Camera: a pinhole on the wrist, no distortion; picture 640 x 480 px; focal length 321.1 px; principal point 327.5 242.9 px. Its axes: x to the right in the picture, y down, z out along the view. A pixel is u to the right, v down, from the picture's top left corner.
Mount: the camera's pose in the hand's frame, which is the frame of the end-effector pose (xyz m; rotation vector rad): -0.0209 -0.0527 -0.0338 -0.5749 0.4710 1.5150
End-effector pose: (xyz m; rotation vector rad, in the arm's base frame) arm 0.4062 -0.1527 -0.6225 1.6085 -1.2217 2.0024
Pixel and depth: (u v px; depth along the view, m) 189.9 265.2 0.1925
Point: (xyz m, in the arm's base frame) 0.5304 -0.2672 -0.6639
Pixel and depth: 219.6 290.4 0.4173
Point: 0.6251 -0.4633 -0.7577
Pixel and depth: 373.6 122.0 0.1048
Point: 0.4121 -0.2021 -0.6218
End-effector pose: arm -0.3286 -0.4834 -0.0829 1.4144 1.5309 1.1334
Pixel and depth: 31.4 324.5 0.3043
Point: 0.0064 -0.5606 -0.2922
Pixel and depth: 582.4 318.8 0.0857
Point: -0.3155 -0.5301 -0.0314
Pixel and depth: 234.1 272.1 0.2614
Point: -0.1027 -0.5206 -0.1104
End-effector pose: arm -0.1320 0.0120 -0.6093 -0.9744 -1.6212 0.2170
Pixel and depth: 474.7 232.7 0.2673
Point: -0.1227 0.1612 -0.7887
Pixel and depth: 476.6 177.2 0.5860
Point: -0.1156 0.4847 -0.9667
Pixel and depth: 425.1 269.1 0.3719
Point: -0.1727 0.1958 -0.8827
